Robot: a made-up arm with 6 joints. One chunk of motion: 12 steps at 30 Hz.
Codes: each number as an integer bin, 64 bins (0 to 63) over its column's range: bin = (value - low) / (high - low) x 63, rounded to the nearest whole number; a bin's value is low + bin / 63 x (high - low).
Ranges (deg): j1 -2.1..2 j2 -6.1..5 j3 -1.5..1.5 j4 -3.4..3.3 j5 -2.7..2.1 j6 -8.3..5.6
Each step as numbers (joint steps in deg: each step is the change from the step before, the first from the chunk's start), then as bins.
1 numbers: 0.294 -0.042 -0.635 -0.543 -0.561 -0.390
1 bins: 37 34 18 27 28 36
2 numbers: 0.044 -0.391 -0.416 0.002 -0.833 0.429
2 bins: 33 32 23 32 25 40
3 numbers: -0.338 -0.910 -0.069 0.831 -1.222 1.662
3 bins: 27 29 30 40 19 45
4 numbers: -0.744 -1.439 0.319 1.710 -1.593 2.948
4 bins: 21 26 38 48 15 51
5 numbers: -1.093 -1.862 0.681 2.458 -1.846 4.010
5 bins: 15 24 46 55 11 56
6 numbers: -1.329 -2.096 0.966 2.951 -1.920 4.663
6 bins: 12 23 52 60 10 59
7 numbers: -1.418 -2.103 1.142 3.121 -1.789 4.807
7 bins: 10 23 55 61 12 59
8 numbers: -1.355 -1.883 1.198 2.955 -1.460 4.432
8 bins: 11 24 57 60 16 58
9 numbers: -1.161 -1.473 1.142 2.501 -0.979 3.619
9 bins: 14 26 55 55 23 54
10 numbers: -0.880 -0.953 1.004 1.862 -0.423 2.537
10 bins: 19 29 53 49 30 49
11 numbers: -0.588 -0.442 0.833 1.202 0.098 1.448
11 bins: 23 32 49 43 37 44
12 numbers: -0.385 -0.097 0.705 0.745 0.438 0.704
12 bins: 26 34 46 39 41 41
